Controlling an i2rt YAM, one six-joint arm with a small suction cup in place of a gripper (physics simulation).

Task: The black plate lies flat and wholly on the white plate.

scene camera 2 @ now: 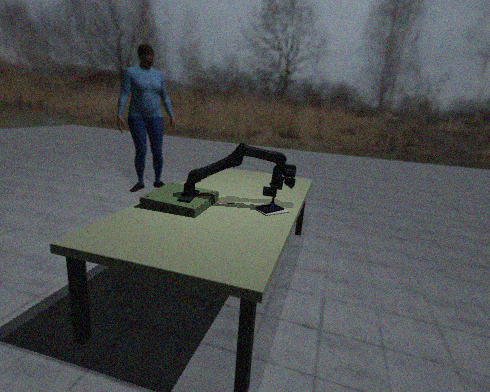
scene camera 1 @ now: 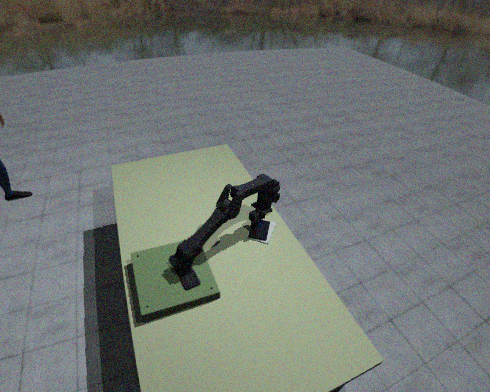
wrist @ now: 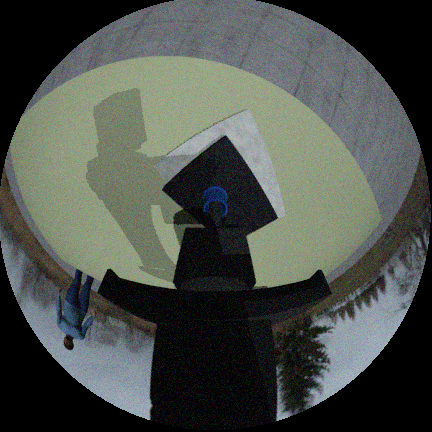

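The black plate is a flat dark square stuck to my suction cup, which presses on its near part. It sits low over the white plate, a pale square near the table's right edge. White shows along the far and right sides of the black plate. In the wrist view the black plate's near corner reaches past the white plate's near edge. I cannot tell whether the two plates touch.
The green table carries the arm's darker green base block. The plates lie close to the table's right edge. A person in blue stands on the paving behind the table.
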